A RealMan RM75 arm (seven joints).
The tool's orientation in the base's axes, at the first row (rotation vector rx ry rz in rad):
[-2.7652 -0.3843 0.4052]
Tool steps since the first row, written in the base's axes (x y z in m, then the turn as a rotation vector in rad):
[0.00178 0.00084 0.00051 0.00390 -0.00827 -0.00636]
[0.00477 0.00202 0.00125 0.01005 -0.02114 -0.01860]
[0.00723 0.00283 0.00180 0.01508 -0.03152 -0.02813]
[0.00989 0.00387 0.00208 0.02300 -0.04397 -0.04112]
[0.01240 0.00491 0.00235 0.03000 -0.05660 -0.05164]
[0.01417 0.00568 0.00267 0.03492 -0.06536 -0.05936]
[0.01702 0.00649 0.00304 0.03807 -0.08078 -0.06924]
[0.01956 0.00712 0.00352 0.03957 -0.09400 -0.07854]
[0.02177 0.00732 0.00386 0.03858 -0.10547 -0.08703]
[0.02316 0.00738 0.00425 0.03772 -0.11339 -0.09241]
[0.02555 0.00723 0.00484 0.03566 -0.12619 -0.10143]
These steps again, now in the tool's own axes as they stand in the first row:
[0.00178 -0.00056 -0.00080 0.00255 0.01060 0.00230]
[0.00473 -0.00125 -0.00210 0.00713 0.02791 0.00799]
[0.00713 -0.00165 -0.00316 0.01081 0.04178 0.01225]
[0.00984 -0.00213 -0.00398 0.01733 0.05935 0.01817]
[0.01241 -0.00263 -0.00474 0.02237 0.07604 0.02209]
[0.01420 -0.00307 -0.00539 0.02603 0.08777 0.02517]
[0.01700 -0.00332 -0.00641 0.02651 0.10595 0.02898]
[0.01943 -0.00352 -0.00748 0.02601 0.12157 0.03338]
[0.02145 -0.00334 -0.00843 0.02356 0.13478 0.03830]
[0.02266 -0.00323 -0.00921 0.02159 0.14369 0.04132]
[0.02469 -0.00279 -0.01055 0.01786 0.15806 0.04670]

